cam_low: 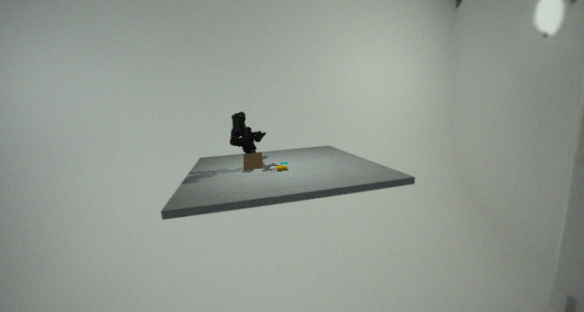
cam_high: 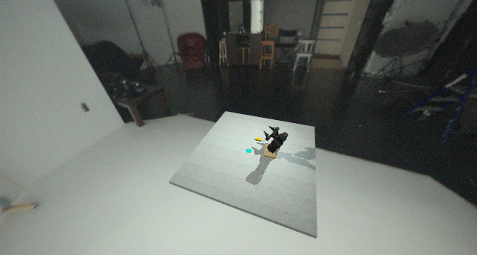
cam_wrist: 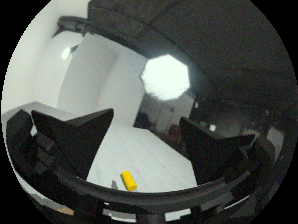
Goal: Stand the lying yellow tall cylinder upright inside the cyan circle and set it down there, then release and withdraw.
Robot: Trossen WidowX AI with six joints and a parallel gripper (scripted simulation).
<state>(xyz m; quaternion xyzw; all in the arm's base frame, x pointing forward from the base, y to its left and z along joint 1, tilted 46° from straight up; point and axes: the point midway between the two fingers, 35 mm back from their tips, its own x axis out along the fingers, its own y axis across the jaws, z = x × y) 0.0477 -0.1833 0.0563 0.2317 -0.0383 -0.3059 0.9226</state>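
The yellow tall cylinder lies 25 cm below my gripper tip, 9 cm ahead of it and 8 cm to the right of it. Also, from my gripper tip: cyan circle: 26 cm below, 17 cm ahead, 11 cm to the left.
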